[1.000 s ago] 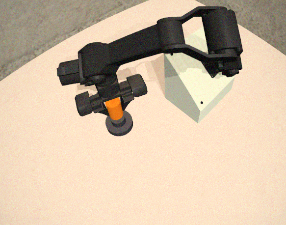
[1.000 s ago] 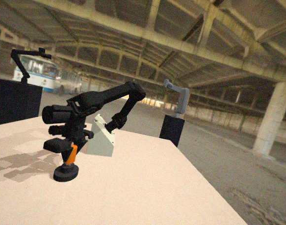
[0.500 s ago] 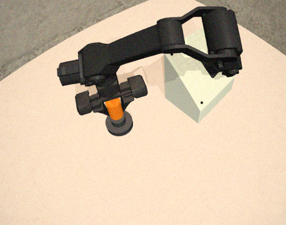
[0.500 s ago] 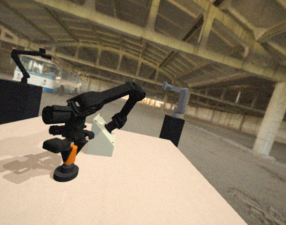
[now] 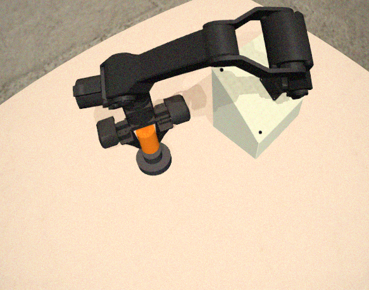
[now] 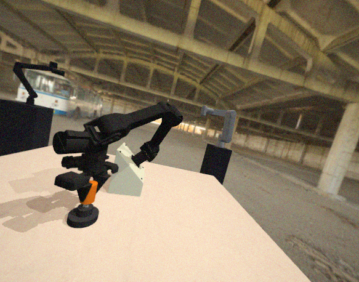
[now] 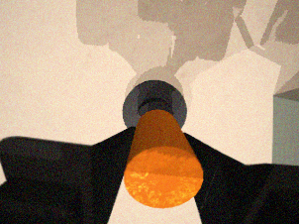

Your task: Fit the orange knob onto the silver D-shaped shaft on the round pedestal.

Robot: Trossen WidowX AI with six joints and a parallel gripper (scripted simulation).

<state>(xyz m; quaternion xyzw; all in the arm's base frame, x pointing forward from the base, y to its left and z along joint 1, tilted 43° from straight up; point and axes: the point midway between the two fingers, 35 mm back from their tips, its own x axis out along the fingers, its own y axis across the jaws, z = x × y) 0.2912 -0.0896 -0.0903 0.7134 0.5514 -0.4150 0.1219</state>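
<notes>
My gripper tip is now 30 mm below the orange knob. Also, from my gripper tip: dark round pedestal 40 mm below.
</notes>
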